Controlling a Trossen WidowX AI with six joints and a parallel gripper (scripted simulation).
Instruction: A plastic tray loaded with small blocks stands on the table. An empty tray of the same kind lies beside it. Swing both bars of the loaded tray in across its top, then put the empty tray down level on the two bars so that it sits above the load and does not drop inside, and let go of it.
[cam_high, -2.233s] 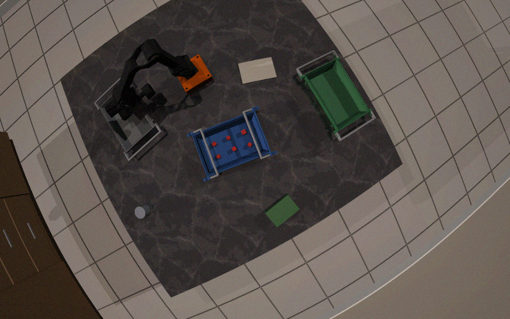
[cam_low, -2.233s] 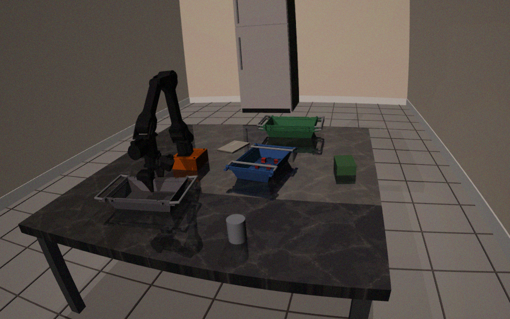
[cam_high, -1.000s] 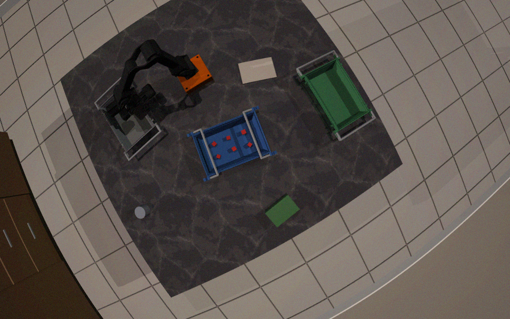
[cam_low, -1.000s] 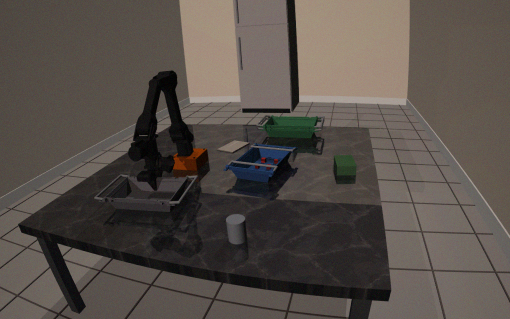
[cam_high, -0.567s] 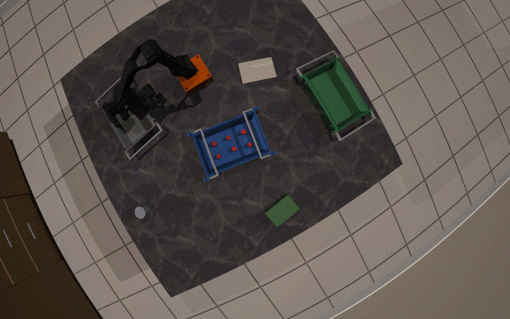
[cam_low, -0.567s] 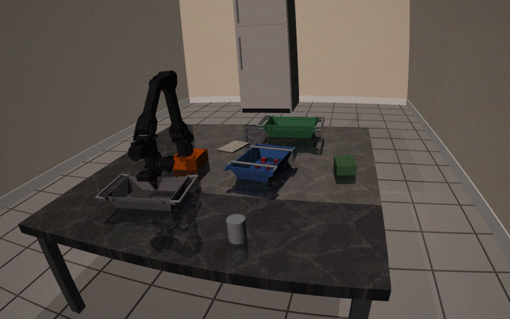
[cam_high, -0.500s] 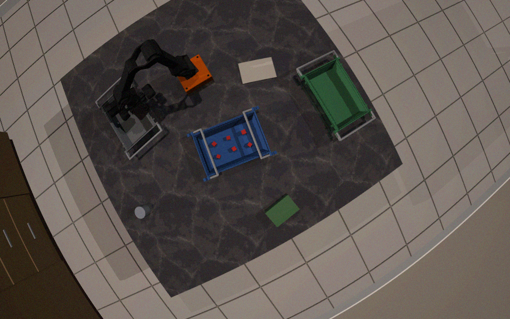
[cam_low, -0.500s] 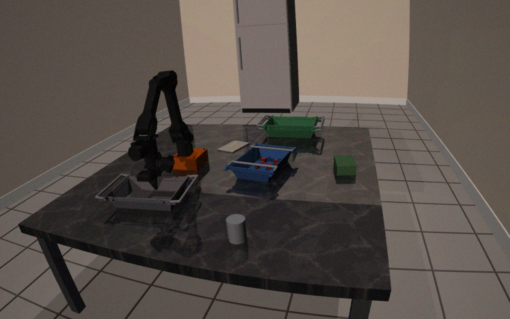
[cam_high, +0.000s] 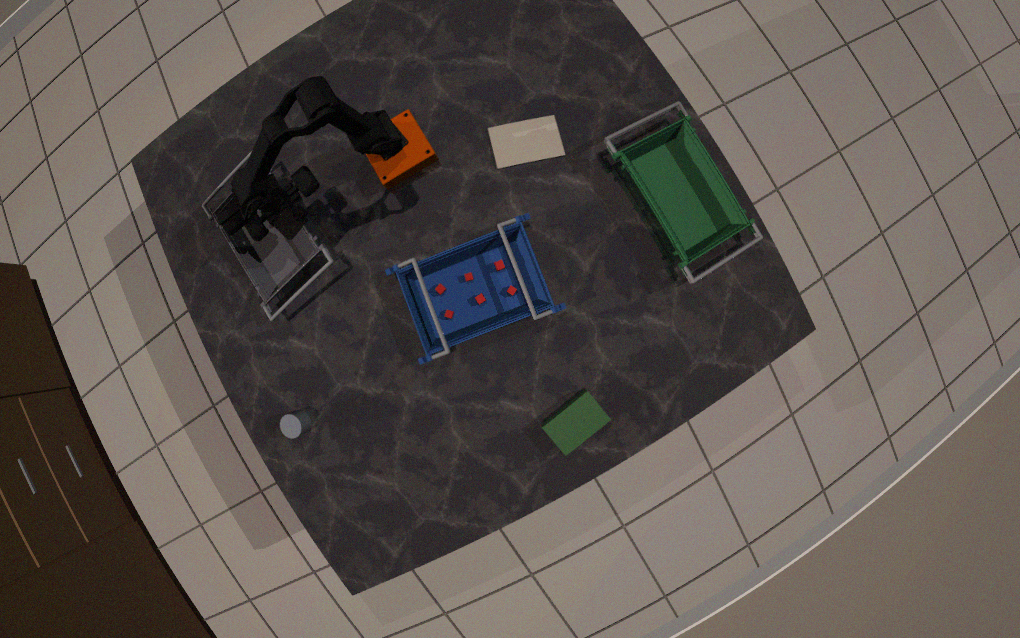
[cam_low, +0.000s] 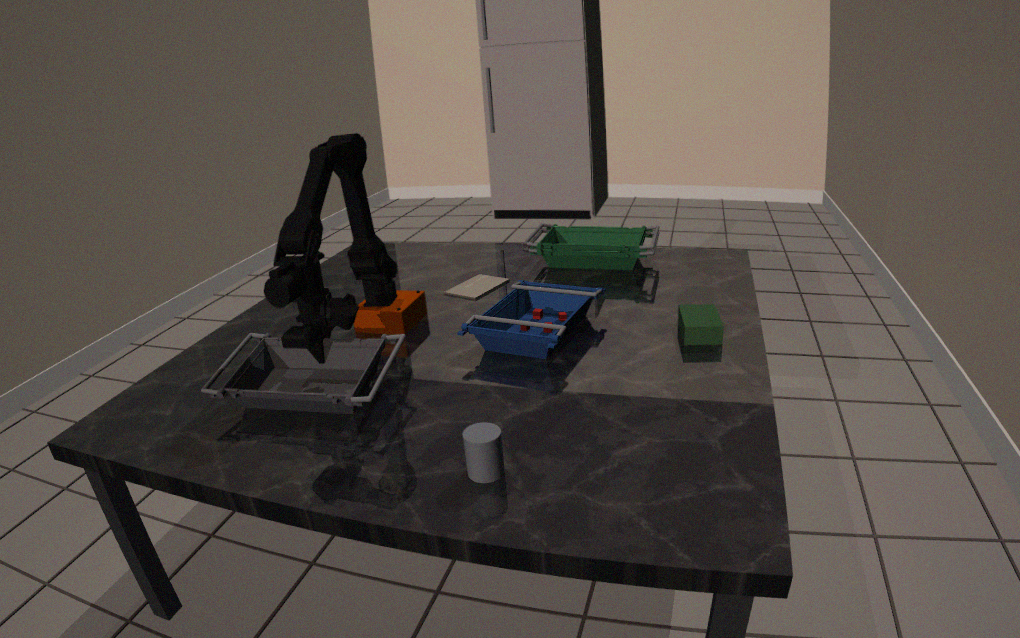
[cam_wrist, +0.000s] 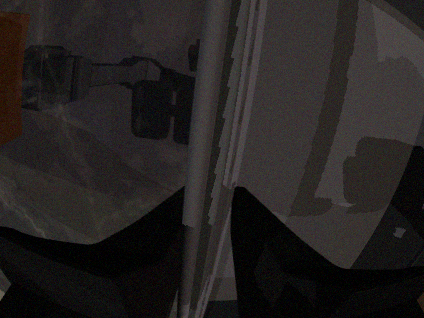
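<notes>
The grey tray is 80 mm to the right of my gripper tip and 20 mm above it. From my gripper tip the other things lie so: green block: 750 mm ahead, 200 mm to the left, 10 mm below; then grey cylinder: 380 mm ahead, 290 mm to the right; then beige sheet: 490 mm to the left, 220 mm ahead, 30 mm below.
</notes>
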